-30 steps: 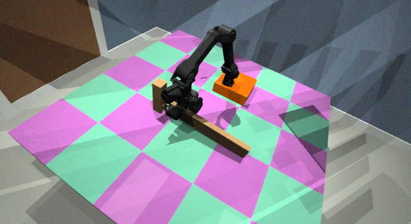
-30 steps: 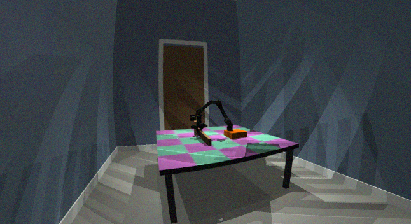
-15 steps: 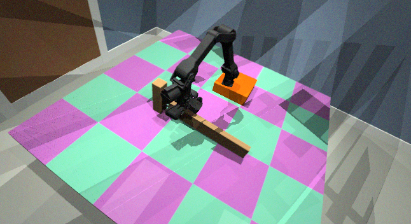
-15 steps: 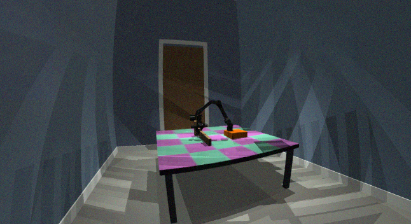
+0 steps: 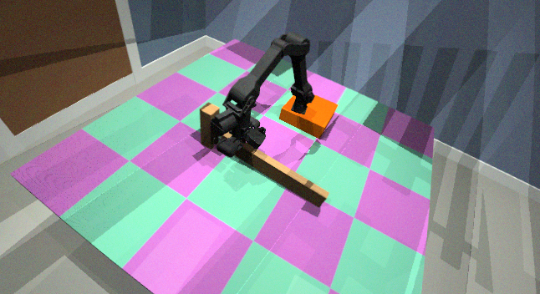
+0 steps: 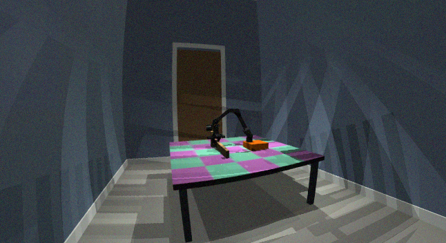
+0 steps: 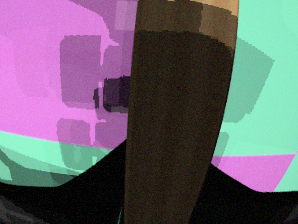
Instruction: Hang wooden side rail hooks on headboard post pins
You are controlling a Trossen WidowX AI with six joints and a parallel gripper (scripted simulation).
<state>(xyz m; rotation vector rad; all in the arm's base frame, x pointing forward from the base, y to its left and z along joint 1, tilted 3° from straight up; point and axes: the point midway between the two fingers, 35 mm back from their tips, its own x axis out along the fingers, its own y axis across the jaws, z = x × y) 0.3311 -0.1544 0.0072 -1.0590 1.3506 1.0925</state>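
My gripper tip is 12 cm to the left of the wooden headboard post, 4 cm below it and 2 cm past it.
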